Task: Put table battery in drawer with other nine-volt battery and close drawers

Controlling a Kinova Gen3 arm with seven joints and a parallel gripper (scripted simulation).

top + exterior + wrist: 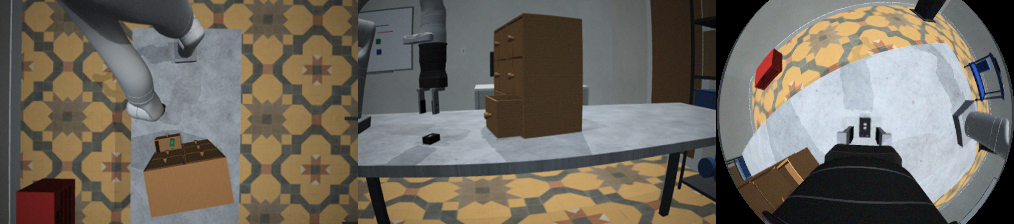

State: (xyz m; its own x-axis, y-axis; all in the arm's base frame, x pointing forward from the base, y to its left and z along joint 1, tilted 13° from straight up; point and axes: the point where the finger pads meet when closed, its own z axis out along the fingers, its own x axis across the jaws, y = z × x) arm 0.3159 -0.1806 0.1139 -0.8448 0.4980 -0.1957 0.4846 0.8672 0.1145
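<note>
The black nine-volt battery lies 9 cm below my hand and 1 cm to the left of it. Also, from my hand: green nine-volt battery: 23 cm ahead, 8 cm below, 7 cm to the left.
</note>
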